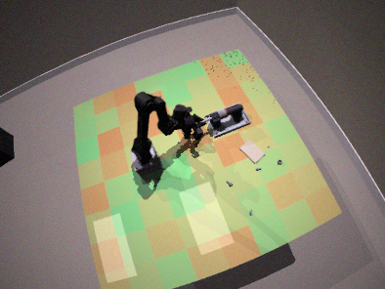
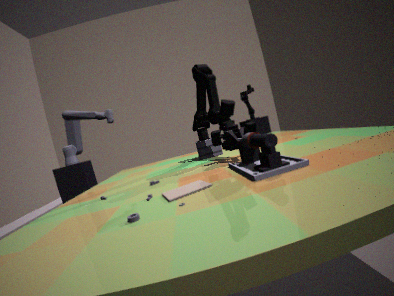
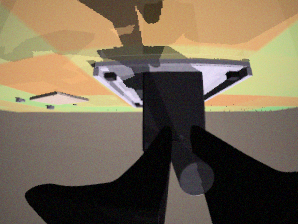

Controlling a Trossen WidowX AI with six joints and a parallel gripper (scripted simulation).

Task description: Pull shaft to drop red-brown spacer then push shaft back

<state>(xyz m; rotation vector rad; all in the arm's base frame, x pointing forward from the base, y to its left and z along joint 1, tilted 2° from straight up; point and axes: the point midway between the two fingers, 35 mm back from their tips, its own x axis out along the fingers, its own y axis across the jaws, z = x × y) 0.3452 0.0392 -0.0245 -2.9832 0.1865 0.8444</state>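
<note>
The shaft lies 50 mm ahead of my gripper tip, 10 mm to the right of it and 20 mm above it. The rest, counted from my gripper tip: flat tan plate 140 mm ahead, 260 mm to the right, 60 mm below; then red-brown spacer 120 mm ahead, 20 mm to the right, 20 mm above.
</note>
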